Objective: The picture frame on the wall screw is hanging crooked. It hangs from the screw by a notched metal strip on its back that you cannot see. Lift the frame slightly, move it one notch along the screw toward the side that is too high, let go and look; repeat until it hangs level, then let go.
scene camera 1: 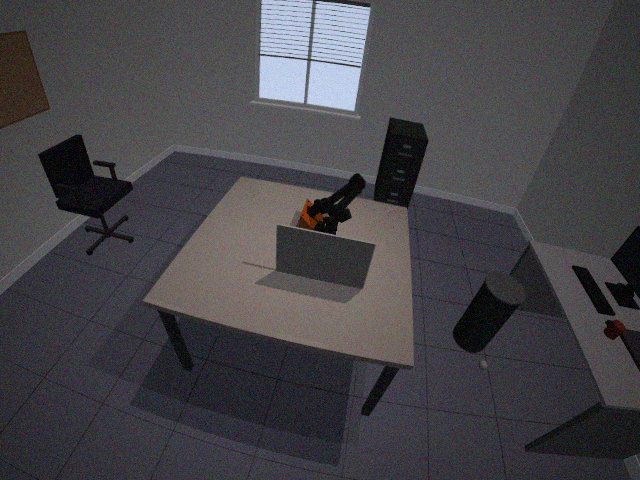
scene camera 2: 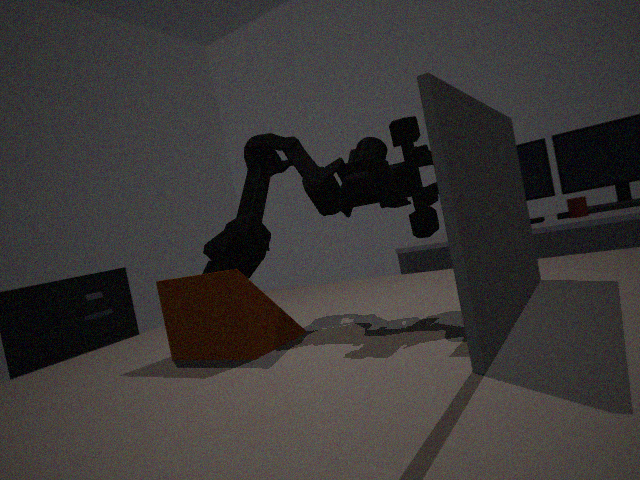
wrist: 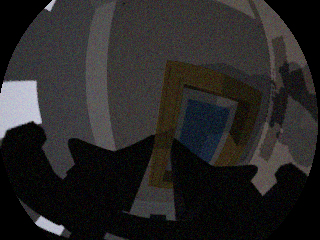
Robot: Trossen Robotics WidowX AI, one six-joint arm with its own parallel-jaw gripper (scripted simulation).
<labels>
same spot on wall panel: [scene camera 2: 473, 146] = [scene camera 1: 302, 241]
</labels>
